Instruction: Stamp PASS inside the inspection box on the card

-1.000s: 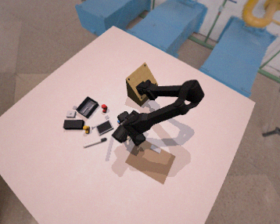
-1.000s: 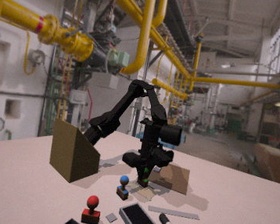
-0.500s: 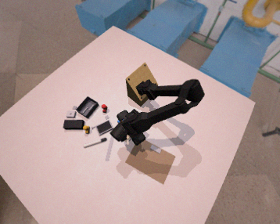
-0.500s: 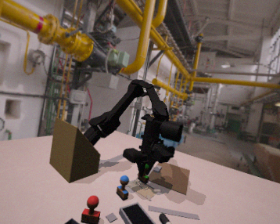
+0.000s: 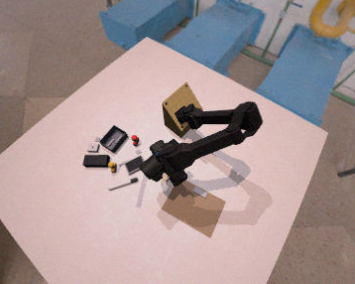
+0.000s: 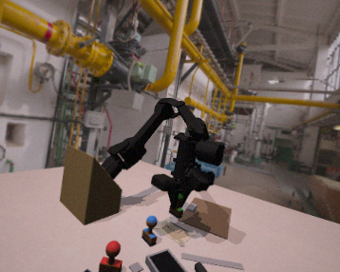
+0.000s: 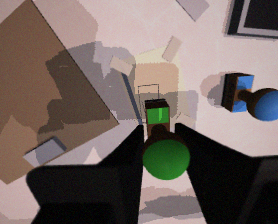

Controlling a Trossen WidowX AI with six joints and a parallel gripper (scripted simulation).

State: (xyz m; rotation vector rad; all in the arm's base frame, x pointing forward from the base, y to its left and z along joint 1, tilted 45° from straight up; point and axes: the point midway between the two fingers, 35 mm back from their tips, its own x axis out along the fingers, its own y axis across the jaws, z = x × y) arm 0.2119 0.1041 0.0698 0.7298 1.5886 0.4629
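The grey ruler lies 140 mm ahead of my gripper tip, 30 mm to the right of it and 60 mm below it. Also, from my gripper tip: blue-knobbed stamp 10 mm behind, 100 mm to the right, 50 mm below; green-knobbed stamp right at my gripper tip; cream card 10 mm ahead, 10 mm to the right, 70 mm below.
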